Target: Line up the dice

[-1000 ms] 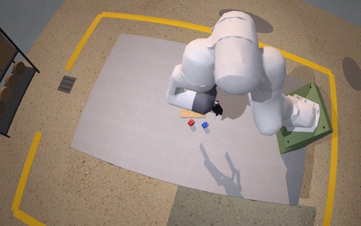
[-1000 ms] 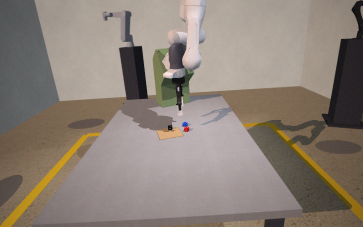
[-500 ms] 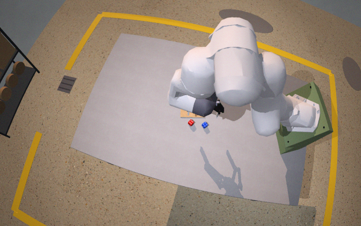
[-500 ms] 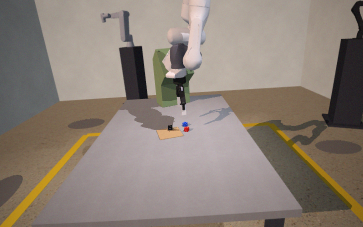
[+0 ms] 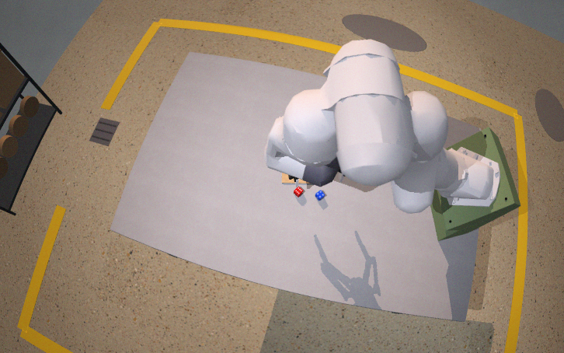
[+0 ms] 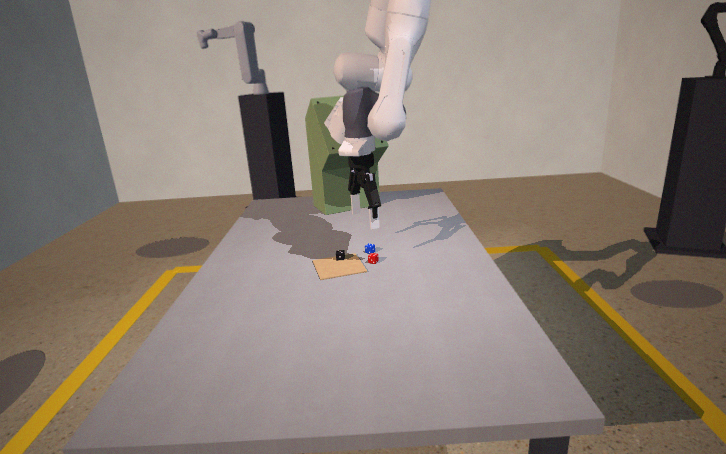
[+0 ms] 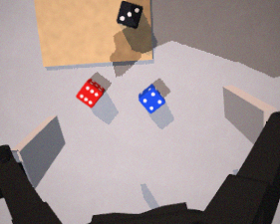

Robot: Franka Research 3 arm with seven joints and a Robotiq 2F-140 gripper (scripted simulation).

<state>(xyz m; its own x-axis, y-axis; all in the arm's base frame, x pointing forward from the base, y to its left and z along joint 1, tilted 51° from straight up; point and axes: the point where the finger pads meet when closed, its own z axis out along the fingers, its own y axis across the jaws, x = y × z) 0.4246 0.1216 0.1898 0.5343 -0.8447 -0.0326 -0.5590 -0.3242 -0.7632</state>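
The blue die lies 11 cm below my hand and 2 cm behind it. From my hand the other things lie so: red die: 11 cm below, 5 cm ahead, 4 cm to the left; tan mat: 12 cm below, 10 cm ahead, 5 cm to the right; black die: 11 cm below, 7 cm to the right, 6 cm ahead.
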